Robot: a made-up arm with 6 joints.
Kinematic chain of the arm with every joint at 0, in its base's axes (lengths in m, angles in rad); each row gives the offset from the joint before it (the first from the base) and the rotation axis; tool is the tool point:
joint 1: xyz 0 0 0.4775 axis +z
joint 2: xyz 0.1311 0 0 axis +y
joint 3: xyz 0 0 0.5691 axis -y
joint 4: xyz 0 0 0.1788 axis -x
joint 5: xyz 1.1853 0 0 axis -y
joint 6: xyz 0.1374 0 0 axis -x
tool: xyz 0 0 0
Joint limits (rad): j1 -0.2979..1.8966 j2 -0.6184..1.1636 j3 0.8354..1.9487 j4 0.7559..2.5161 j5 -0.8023..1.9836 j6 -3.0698..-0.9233
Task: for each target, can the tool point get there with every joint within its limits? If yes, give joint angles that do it. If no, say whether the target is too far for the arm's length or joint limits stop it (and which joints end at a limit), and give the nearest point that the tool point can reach.
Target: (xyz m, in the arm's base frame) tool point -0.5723 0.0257 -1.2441
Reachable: no: joint limits stop it (at a limit: joint 1, joint 2, joint 3, joint 4, joint 5) | nearest point -0.6294 1.6327 0.4113 | short by 2.308 m
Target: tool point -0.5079 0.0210 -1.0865
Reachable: no: joint limits stop it (at a limit: joint 1, joint 2, joint 3, joint 4, joint 5) | nearest point -0.6294 1.6327 0.4113 | short by 2.204 m
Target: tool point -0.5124 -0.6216 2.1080
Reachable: yes | joints 0.7942 -0.4490 1.5501 1.3127 -0.5558 -2.4702
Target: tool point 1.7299 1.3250 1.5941
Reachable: no: too far | nearest point 1.4317 1.0966 1.3893 | short by 0.428 m
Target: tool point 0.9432 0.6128 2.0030
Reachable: yes | joints 0.6308 0.1996 0.9289 0.9591 -0.5778 -1.4559
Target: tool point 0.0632 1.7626 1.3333
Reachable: yes | joints 1.4812 0.8745 1.0840 1.0608 0.9118 -1.2943
